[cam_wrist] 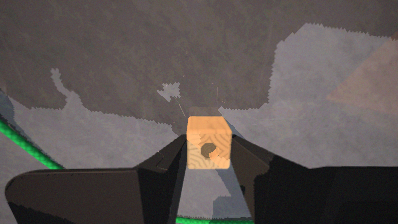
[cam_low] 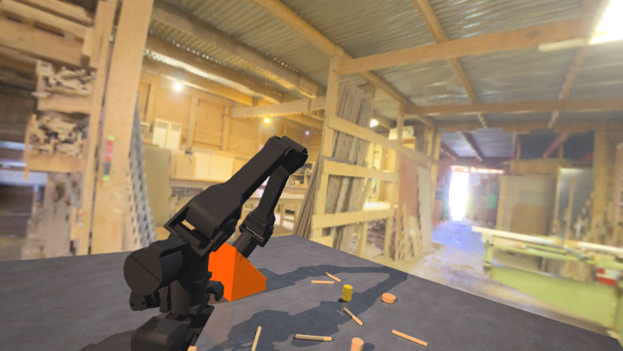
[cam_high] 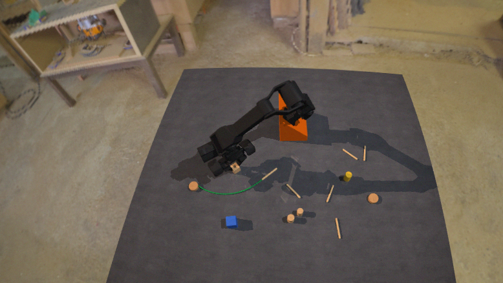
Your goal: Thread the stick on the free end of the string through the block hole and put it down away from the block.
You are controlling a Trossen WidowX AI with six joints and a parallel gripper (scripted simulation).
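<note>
Right now my gripper tip is right at the wooden block. From my gripper tip the other things lie so: blue cube (230 mm ahead, 40 mm to the left); thin wooden stick (20 mm ahead, 130 mm to the left, 10 mm below); round wooden button (100 mm ahead, 160 mm to the right, 10 mm below).
</note>
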